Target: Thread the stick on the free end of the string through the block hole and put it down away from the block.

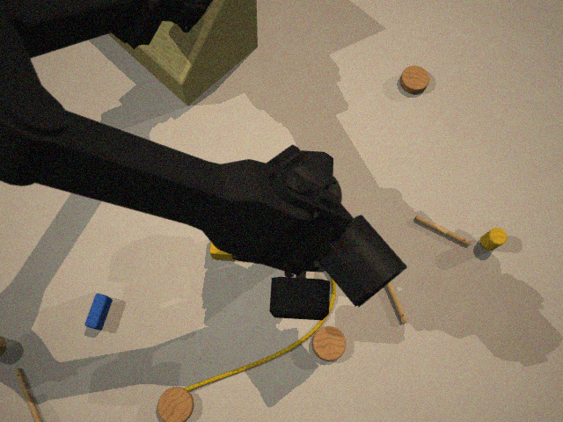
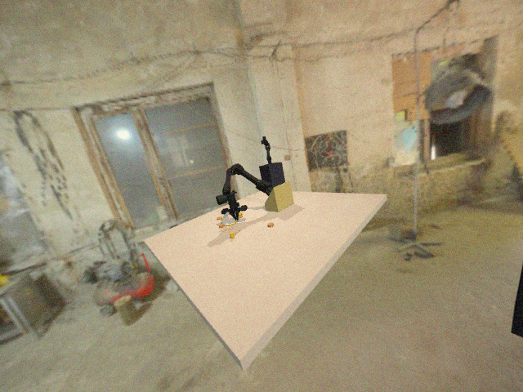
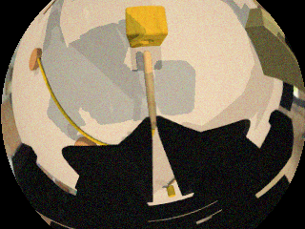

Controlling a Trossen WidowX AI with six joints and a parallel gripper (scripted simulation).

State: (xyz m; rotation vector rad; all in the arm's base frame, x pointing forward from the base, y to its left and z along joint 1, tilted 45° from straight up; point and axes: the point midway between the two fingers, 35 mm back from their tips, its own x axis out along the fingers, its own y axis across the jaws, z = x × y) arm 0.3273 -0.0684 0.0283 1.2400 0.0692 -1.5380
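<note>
Right now my gripper tip is 6 cm past the yellow block and 7 cm to the left of it. Also, from my gripper tip: yellow cylinder 14 cm ahead, 21 cm to the left; thin wooden stick 1 cm behind, 1 cm to the right; round wooden button 6 cm ahead, 22 cm to the right, 1 cm below.
</note>
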